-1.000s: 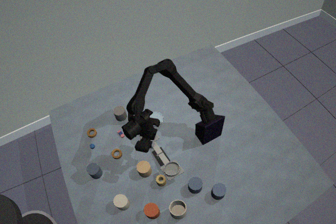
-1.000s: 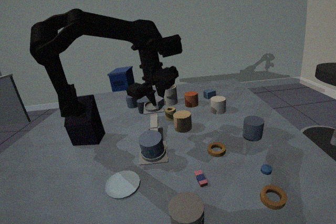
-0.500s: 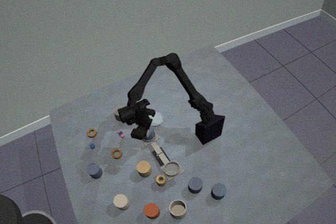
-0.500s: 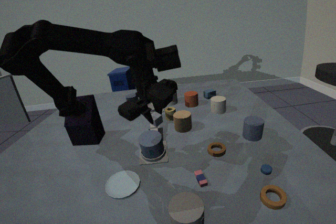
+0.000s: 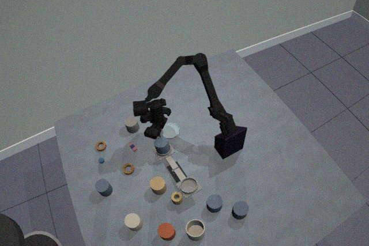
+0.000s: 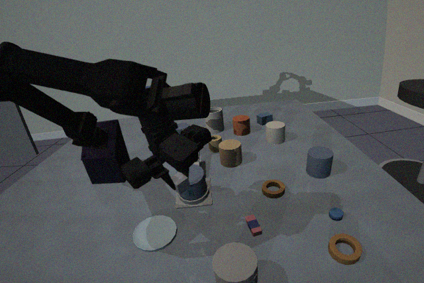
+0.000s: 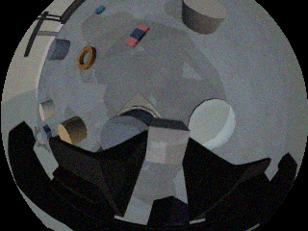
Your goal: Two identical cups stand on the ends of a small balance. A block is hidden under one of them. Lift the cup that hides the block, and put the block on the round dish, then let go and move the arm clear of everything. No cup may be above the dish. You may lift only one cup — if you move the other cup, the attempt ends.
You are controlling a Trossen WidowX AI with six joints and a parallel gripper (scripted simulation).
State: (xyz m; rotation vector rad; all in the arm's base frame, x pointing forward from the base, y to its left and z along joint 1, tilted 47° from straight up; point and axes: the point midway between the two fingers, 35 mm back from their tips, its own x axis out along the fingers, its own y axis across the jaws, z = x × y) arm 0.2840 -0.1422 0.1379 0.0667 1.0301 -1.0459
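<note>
The blue-grey cup lies 4 cm below my gripper tip, 3 cm to the left of it and 1 cm ahead of it. Round my gripper tip: pink-blue block: 15 cm ahead, 9 cm below, 5 cm to the right; grey block: 1 cm above; pale round dish: 9 cm below, 7 cm behind, 5 cm to the right.
</note>
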